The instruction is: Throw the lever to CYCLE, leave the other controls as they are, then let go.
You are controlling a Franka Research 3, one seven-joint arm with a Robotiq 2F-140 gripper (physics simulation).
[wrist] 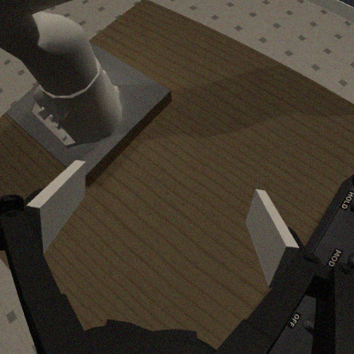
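My gripper (168,192) is open, its two pale finger pads wide apart above the wooden table top, with nothing between them. Part of a dark control panel (325,237) shows at the right edge, to the right of and partly behind the right finger. It carries the labels HOLD, MOD and OFF, with small dark knobs or switches beside them that are cut off or hard to make out. The lever and the label CYCLE do not show in this view.
The robot's own pale base (102,107) stands on a grey mounting plate (142,85) at the upper left. The wooden table top (200,165) runs beneath the gripper, crossed by a broad shadow. A speckled floor (225,20) shows beyond the table edge.
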